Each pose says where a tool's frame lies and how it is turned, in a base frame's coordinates. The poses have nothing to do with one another.
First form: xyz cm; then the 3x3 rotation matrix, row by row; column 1 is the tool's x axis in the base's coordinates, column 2 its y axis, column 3 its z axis. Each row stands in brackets.
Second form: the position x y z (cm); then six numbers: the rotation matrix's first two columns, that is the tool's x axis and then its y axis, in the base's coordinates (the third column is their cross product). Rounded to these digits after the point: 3 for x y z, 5 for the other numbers. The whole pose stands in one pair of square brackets.
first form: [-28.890 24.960 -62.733], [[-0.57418 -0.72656 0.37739], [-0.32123 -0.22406 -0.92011], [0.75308 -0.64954 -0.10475]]
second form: [-28.890 24.960 -62.733 -0.57418 -0.32123 0.75308 -0.72656 -0.22406 -0.64954]
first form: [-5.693 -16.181 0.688], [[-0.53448 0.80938 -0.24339], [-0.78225 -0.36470 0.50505], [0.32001 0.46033 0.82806]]
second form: [-5.693 -16.181 0.688 -0.53448 -0.78225 0.32001 0.80938 -0.36470 0.46033]
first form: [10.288 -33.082 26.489], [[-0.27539 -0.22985 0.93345], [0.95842 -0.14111 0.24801], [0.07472 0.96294 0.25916]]
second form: [10.288 -33.082 26.489 -0.27539 0.95842 0.07472 -0.22985 -0.14111 0.96294]
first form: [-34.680 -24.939 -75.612], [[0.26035 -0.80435 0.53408], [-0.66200 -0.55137 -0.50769], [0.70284 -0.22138 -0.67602]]
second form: [-34.680 -24.939 -75.612 0.26035 -0.66200 0.70284 -0.80435 -0.55137 -0.22138]
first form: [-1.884 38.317 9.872], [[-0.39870 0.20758 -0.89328], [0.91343 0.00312 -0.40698], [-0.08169 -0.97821 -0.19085]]
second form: [-1.884 38.317 9.872 -0.39870 0.91343 -0.08169 0.20758 0.00312 -0.97821]
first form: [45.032 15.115 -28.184], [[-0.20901 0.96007 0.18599], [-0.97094 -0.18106 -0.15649], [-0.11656 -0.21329 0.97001]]
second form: [45.032 15.115 -28.184 -0.20901 -0.97094 -0.11656 0.96007 -0.18106 -0.21329]
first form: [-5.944 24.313 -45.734], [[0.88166 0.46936 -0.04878], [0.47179 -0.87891 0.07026], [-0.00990 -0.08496 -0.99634]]
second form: [-5.944 24.313 -45.734 0.88166 0.47179 -0.00990 0.46936 -0.87891 -0.08496]
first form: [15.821 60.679 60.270], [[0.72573 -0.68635 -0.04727], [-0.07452 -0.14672 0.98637], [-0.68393 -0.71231 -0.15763]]
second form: [15.821 60.679 60.270 0.72573 -0.07452 -0.68393 -0.68635 -0.14672 -0.71231]
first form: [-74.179 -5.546 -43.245], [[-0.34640 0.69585 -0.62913], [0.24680 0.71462 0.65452], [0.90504 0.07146 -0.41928]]
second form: [-74.179 -5.546 -43.245 -0.34640 0.24680 0.90504 0.69585 0.71462 0.07146]
